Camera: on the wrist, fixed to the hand. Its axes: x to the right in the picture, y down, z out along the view.
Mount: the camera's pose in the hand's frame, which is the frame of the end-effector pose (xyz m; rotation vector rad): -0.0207 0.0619 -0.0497 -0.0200 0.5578 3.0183
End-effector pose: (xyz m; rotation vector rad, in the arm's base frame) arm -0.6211 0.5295 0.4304 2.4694 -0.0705 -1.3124
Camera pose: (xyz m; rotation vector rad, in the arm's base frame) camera -0.5854 0.4891 0.4923 0.2200 -2.0125 0.7580
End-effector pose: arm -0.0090 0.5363 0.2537 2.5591 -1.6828 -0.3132
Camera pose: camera -0.0626 0.5275 0.3152 -1.3618 -2.3124 0.4863
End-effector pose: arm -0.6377 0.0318 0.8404 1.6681 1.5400 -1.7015
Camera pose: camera -0.5560 0.0396 0.8421 1.5876 -1.2615 0.5738
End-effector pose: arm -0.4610 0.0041 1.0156 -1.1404 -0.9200 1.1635
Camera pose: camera -0.4298 -0.0244 0.9453 1.2673 -1.4467 -1.2879
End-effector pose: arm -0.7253 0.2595 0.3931 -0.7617 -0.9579 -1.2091
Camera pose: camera -0.6567 0.2367 0.3542 -0.7683 1.0031 1.2825
